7 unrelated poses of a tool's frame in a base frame.
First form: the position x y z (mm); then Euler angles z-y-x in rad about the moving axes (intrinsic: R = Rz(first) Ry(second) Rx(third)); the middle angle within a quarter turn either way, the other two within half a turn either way.
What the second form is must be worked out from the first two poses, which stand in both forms.
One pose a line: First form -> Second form
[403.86, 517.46, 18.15, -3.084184, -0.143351, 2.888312] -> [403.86, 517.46, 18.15, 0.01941, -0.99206, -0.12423, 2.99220]
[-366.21, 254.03, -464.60, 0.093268, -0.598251, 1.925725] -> [-366.21, 254.03, -464.60, 0.93596, -0.15560, 0.31586, 2.01509]
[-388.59, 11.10, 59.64, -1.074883, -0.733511, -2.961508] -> [-388.59, 11.10, 59.64, 0.82019, -0.45103, 0.35192, 2.91969]
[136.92, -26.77, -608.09, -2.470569, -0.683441, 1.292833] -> [136.92, -26.77, -608.09, -0.07313, -0.69413, -0.71612, 2.23436]
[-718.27, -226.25, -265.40, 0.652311, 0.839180, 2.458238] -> [-718.27, -226.25, -265.40, 0.84691, 0.44467, -0.29157, 2.29042]
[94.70, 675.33, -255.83, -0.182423, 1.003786, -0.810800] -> [94.70, 675.33, -255.83, -0.53061, 0.82328, 0.20168, 1.22035]
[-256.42, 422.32, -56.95, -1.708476, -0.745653, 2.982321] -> [-256.42, 422.32, -56.95, 0.62106, -0.75965, 0.19292, 2.48494]
